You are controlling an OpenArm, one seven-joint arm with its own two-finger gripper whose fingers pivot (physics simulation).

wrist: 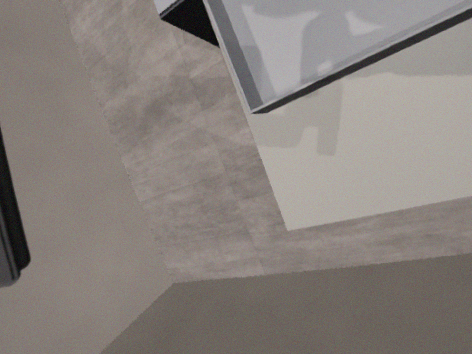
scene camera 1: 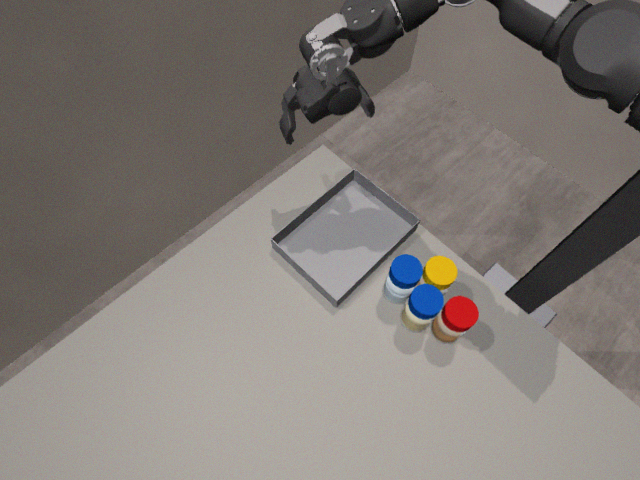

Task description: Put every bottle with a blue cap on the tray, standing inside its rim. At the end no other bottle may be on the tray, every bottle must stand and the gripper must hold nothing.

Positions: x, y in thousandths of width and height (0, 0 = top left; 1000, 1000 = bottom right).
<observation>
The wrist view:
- grey tray: 584, 168
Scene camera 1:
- gripper: 509, 251
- yellow-capped bottle: 687, 566
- red-capped bottle: 718, 655
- blue-capped bottle: 634, 568
</observation>
